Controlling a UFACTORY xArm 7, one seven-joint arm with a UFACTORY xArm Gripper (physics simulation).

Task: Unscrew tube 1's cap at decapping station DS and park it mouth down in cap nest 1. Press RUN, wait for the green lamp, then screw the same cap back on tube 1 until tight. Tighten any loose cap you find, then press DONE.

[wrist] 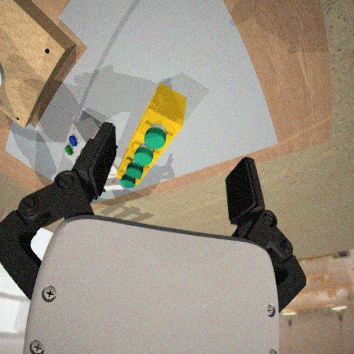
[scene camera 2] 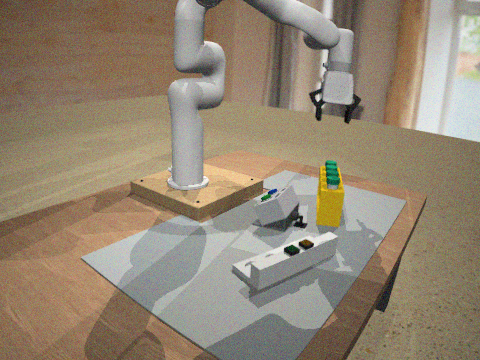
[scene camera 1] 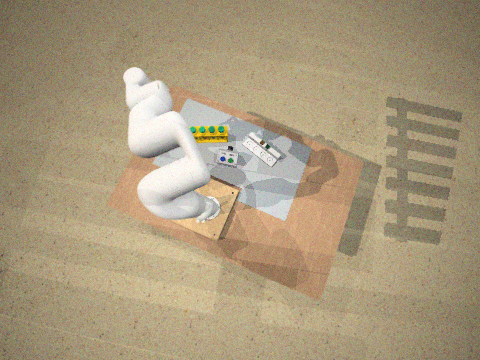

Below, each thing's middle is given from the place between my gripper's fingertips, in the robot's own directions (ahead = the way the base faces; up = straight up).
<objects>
I see the grey button box point(scene camera 2: 278, 212) 32 cm to the right of my hand, 19 cm below it and 3 cm ahead of it.
</objects>
